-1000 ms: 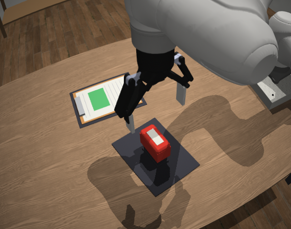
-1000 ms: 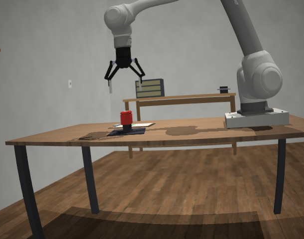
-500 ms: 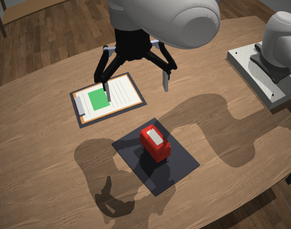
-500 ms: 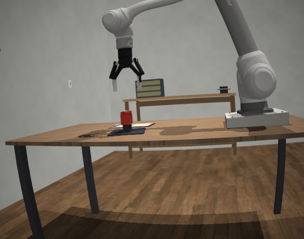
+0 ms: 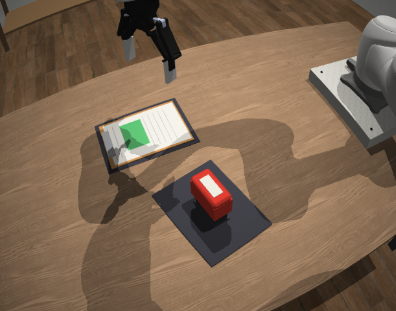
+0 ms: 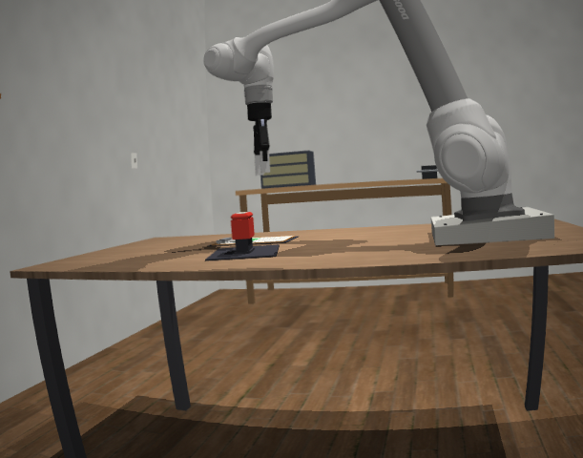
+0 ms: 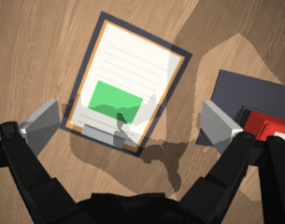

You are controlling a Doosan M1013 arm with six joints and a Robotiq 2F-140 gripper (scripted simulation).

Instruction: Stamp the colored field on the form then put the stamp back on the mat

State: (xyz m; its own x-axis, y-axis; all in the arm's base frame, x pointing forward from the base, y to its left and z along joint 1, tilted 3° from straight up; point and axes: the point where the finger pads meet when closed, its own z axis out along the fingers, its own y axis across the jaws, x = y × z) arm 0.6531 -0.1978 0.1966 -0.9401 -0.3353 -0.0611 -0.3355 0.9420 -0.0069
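Right now the red stamp is 290 mm to the left of my hand and 160 mm below it. Round my hand: mat (290 mm to the left, 210 mm below); clipboard (60 mm ahead, 210 mm below).
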